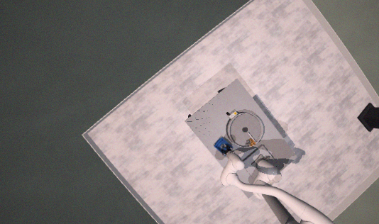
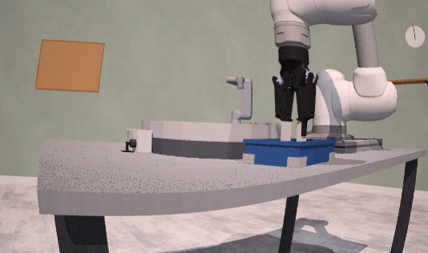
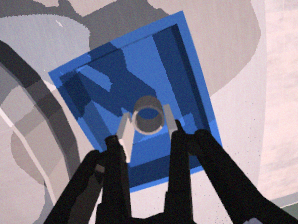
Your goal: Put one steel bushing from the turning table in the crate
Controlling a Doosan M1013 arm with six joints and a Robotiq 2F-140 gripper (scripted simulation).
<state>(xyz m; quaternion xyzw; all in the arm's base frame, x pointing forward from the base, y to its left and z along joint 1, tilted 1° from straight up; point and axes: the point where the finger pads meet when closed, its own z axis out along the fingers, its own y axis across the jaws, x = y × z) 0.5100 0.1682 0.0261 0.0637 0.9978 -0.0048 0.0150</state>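
My gripper is now 30 mm above the blue crate and 10 mm past it. Round my hand: round grey turning table: 330 mm to the right, 50 mm behind.
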